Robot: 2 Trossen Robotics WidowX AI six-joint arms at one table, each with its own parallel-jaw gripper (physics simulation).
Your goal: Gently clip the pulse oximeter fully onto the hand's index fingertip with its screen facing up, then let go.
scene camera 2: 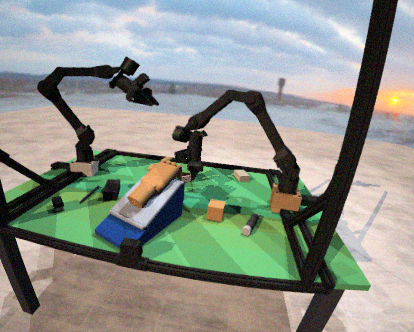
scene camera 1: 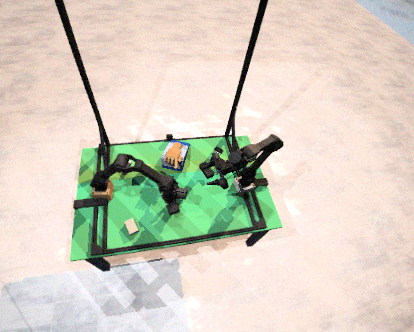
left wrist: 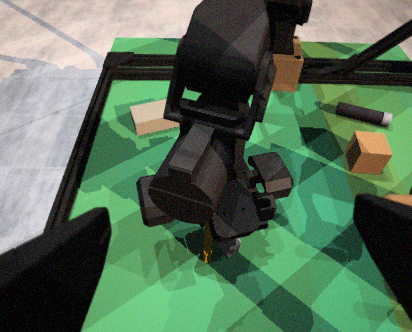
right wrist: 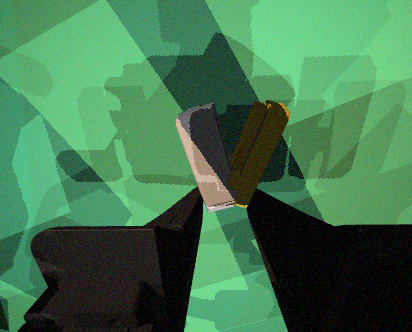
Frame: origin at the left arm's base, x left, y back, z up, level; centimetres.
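Where they show: left gripper, fingertip midpoint: (scene camera 2: 155,105) (scene camera 1: 204,176) (left wrist: 232,213); right gripper, fingertip midpoint: (scene camera 2: 192,178) (scene camera 1: 169,205) (right wrist: 223,192); left arm's base at its link origin: (scene camera 2: 84,160) (scene camera 1: 244,182); right arm's base at its link origin: (scene camera 2: 287,189) (scene camera 1: 101,186) (left wrist: 277,45).
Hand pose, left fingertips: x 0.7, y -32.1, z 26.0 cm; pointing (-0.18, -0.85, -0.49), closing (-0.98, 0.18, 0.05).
Observation:
Things, the pixels of their centre, and the offset from my left fingertips. "spot": a spot on its surface instead.
- pulse oximeter at the middle of its body: (right wrist: 220,150) (left wrist: 220,238) (scene camera 2: 185,177) dx -5.0, dy -14.5, dz -30.3 cm
- sloped blue-and-white support at a spot on its surface: (scene camera 2: 169,214) spot: dx -38.6, dy -9.1, dz -28.1 cm
- orange cube at the middle of its body: (left wrist: 367,153) (scene camera 2: 216,210) dx -33.2, dy -24.3, dz -29.4 cm
- dark cylinder at the middle of its body: (left wrist: 363,113) (scene camera 2: 250,223) dx -39.1, dy -34.9, dz -30.6 cm
- beige block at the middle of its body: (left wrist: 154,116) (scene camera 2: 241,175) (scene camera 1: 131,226) dx +0.9, dy -41.5, dz -30.4 cm
- black block at the middle of its body: (scene camera 2: 112,189) (scene camera 1: 206,170) dx -20.0, dy +13.9, dz -30.2 cm
- thin pen at the middle of its body: (scene camera 2: 89,194) dx -22.7, dy +21.9, dz -31.4 cm
The pulse oximeter (right wrist: 200,160) (left wrist: 207,244) is a small clip with one grey-and-beige half and one dark yellow half. In the right wrist view its halves spread in a V away from the fingers. Its screen face cannot be made out. My right gripper (right wrist: 223,192) (scene camera 2: 192,175) points down, shut on the near end of the oximeter, low over the table. The tan hand (scene camera 1: 174,156) (scene camera 2: 156,184) lies on a sloped blue-and-white support (scene camera 2: 169,214), its fingers toward the table's middle. My left gripper (scene camera 1: 207,176) (scene camera 2: 153,102) is open and empty, high above the table.
An orange cube (scene camera 2: 215,210) (left wrist: 370,152) and a dark cylinder (scene camera 2: 250,224) (left wrist: 361,114) lie beside the support. A beige block (scene camera 1: 131,226) (scene camera 2: 241,175) (left wrist: 150,117) lies beyond the right gripper in scene camera 2. A black block (scene camera 2: 111,190) and a thin pen (scene camera 2: 90,194) lie left of the support.

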